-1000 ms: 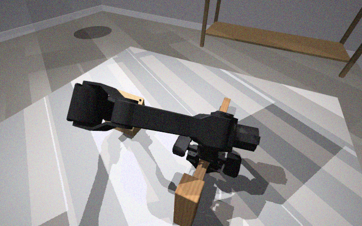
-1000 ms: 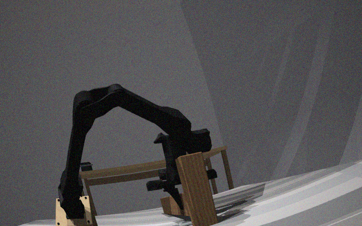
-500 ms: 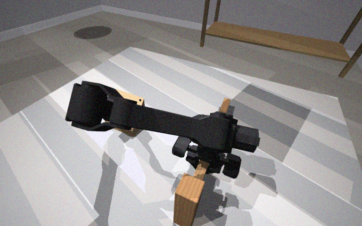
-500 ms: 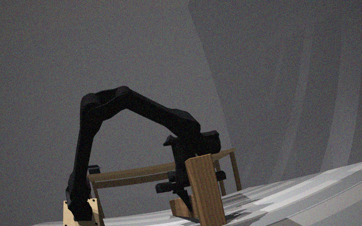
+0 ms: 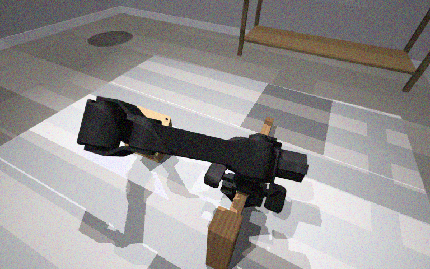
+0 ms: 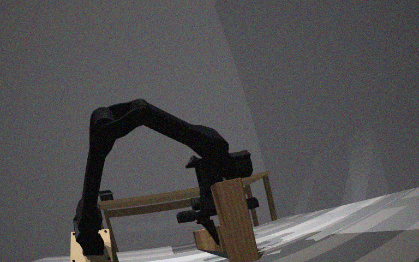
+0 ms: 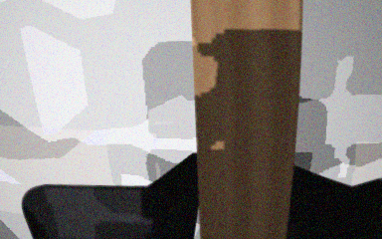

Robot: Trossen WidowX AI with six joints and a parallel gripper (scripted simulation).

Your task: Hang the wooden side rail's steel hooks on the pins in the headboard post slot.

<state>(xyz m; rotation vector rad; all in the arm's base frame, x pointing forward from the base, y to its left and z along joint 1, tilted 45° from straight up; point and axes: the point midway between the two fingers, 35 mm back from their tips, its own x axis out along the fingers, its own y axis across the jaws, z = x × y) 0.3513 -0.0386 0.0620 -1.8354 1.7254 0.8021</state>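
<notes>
Now: gripper tip 130 mm to the left of the wooden headboard post, 40 mm below it and 10 mm short of it.
</notes>
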